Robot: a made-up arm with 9 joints. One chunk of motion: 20 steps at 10 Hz.
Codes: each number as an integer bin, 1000 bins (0 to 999) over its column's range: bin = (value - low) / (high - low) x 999, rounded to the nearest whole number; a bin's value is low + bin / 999 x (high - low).
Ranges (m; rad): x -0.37..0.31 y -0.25..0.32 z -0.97..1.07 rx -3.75..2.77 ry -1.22..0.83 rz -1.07..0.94
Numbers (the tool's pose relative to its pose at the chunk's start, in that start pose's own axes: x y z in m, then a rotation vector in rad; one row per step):
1: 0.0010 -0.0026 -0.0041 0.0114 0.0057 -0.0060
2: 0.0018 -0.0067 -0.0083 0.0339 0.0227 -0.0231
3: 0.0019 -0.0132 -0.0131 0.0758 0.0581 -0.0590
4: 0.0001 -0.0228 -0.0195 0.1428 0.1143 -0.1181
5: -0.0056 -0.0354 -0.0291 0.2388 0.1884 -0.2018
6: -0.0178 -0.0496 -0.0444 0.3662 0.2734 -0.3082
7: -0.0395 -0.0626 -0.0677 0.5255 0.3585 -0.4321
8: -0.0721 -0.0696 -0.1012 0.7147 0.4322 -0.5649
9: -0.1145 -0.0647 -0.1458 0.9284 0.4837 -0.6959
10: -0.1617 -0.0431 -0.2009 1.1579 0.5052 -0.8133
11: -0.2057 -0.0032 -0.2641 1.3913 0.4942 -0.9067
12: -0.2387 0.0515 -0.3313 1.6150 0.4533 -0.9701
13: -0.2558 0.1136 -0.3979 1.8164 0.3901 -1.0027
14: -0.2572 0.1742 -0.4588 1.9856 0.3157 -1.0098
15: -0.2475 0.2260 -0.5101 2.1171 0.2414 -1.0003
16: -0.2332 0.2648 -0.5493 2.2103 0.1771 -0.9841
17: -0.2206 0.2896 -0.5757 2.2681 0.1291 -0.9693
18: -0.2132 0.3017 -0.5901 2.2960 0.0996 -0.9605
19: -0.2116 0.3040 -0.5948 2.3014 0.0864 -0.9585
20: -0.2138 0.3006 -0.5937 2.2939 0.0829 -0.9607
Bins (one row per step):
1: 545 434 473 576 597 529
2: 546 426 471 580 606 520
3: 546 415 469 586 623 502
4: 544 398 465 596 650 473
5: 535 376 461 611 686 432
6: 517 351 453 631 728 379
7: 486 328 442 655 769 317
8: 438 316 425 684 805 251
9: 375 325 404 717 830 186
10: 306 363 377 752 841 128
11: 241 433 346 788 835 81
12: 193 528 313 822 815 50
13: 168 637 280 853 785 33
14: 166 743 250 879 748 30
15: 180 834 225 899 712 35
16: 201 902 206 913 681 43
17: 219 946 193 922 657 50
18: 230 967 186 926 643 54
19: 233 971 184 927 637 55
20: 229 965 184 926 635 54

